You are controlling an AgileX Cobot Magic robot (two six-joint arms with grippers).
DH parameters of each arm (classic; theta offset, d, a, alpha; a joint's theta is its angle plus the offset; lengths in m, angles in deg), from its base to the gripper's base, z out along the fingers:
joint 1: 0 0.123 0 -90
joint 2: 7.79 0 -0.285 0
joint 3: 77.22 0 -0.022 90
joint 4: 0 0.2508 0 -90
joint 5: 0 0 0.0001 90
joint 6: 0 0.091 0 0
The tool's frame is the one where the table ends.
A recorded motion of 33 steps. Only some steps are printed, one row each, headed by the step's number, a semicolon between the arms.
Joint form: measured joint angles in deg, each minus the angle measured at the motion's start. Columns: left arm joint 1, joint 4, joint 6, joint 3, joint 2, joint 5; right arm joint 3, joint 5, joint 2, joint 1, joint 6, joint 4.
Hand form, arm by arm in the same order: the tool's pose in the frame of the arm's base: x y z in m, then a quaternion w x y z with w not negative. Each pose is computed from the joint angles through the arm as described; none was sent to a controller.
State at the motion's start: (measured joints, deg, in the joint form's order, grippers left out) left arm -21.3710 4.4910 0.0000 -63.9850 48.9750 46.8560; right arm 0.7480 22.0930 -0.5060 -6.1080 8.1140 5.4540
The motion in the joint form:
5: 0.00 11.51 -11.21 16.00 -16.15 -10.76; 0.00 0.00 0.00 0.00 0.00 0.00
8: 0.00 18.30 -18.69 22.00 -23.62 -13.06; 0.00 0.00 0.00 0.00 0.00 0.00
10: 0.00 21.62 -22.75 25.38 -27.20 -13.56; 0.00 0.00 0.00 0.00 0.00 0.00
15: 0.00 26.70 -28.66 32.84 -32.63 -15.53; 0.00 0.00 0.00 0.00 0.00 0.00
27: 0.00 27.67 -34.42 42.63 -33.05 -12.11; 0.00 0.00 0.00 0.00 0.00 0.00
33: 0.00 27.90 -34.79 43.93 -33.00 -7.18; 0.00 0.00 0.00 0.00 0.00 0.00
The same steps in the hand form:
5: 0.0969 -0.0220 0.3924 0.60975 0.11026 0.78390 -0.03944; 0.0523 -0.0023 0.1747 0.59093 0.12434 0.79546 0.05088
8: 0.0760 -0.0086 0.3761 0.64311 0.07656 0.76119 -0.03367; 0.0523 -0.0023 0.1747 0.59093 0.12434 0.79546 0.05088
10: 0.0676 -0.0028 0.3638 0.65231 0.05863 0.75501 -0.03182; 0.0523 -0.0023 0.1747 0.59093 0.12434 0.79546 0.05088
15: 0.0604 0.0027 0.3333 0.65923 0.04188 0.75025 -0.02787; 0.0523 -0.0023 0.1747 0.59093 0.12434 0.79546 0.05088
27: 0.0689 0.0027 0.2749 0.58029 0.01321 0.81412 -0.01747; 0.0523 -0.0023 0.1747 0.59093 0.12434 0.79546 0.05088
33: 0.0674 0.0071 0.2616 0.54262 0.00012 0.83995 0.00637; 0.0523 -0.0023 0.1747 0.59093 0.12434 0.79546 0.05088

